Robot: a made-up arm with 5 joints. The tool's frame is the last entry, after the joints.
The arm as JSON. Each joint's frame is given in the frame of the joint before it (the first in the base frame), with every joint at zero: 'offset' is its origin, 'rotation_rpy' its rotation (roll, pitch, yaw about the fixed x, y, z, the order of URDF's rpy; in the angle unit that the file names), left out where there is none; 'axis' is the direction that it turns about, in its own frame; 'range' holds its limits. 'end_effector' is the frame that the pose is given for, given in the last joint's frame.
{
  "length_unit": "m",
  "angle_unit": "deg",
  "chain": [
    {
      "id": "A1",
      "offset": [
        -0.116,
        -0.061,
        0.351
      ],
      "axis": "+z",
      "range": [
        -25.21,
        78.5
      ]
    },
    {
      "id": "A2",
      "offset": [
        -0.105,
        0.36,
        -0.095
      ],
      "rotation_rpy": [
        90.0,
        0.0,
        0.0
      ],
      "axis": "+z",
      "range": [
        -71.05,
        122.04
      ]
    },
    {
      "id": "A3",
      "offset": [
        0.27,
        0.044,
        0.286
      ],
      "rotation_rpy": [
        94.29,
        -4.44,
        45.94
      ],
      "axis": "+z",
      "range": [
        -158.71,
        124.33
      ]
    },
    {
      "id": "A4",
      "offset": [
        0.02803,
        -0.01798,
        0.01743
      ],
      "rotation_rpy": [
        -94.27,
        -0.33,
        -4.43
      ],
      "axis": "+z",
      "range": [
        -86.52,
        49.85
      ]
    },
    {
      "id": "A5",
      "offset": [
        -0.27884,
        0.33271,
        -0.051
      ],
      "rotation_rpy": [
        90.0,
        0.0,
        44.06
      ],
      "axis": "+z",
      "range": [
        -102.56,
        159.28
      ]
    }
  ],
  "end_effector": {
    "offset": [
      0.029,
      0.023,
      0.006
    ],
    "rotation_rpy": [
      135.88,
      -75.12,
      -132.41
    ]
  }
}
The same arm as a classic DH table. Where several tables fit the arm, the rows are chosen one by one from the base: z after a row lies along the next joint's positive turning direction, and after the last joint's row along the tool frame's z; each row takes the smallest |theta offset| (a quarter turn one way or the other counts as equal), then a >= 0, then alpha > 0; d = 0 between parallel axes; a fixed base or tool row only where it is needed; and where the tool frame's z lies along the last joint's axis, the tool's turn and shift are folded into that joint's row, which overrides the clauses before.
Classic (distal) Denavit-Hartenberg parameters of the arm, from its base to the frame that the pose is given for. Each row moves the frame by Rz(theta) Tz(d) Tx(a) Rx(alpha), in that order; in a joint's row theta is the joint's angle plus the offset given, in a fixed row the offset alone. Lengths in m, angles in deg.
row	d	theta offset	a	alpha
base (fixed)	0	27.74	-0.1311	0
A1	0.256	-27.74	-0.105	90
A2	-0.0617	46.27	0.2184	94.28
A3	0.1814	0	0.0293	-94.27
A4	-0.0668	43.73	0.031	90
A5	-0.4326	-87.51	-0.0217	100.62
tool (fixed)	-0.0305	79.52	0	0
Joint limits (deg, base to tool): -25.21..78.5 -71.05..122.04 -158.71..124.33 -86.52..49.85 -102.56..159.28

